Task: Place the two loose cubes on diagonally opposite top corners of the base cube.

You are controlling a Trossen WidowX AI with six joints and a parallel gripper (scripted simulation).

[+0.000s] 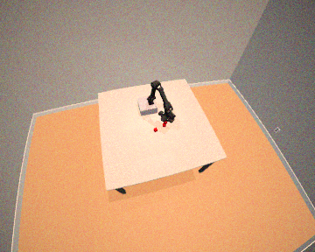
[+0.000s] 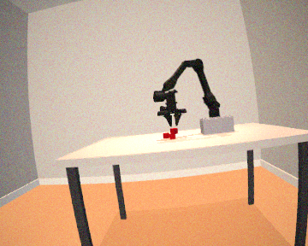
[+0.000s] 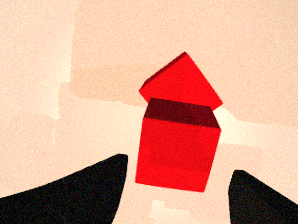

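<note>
Right now my gripper tip is 30 mm above the red cube.
</note>
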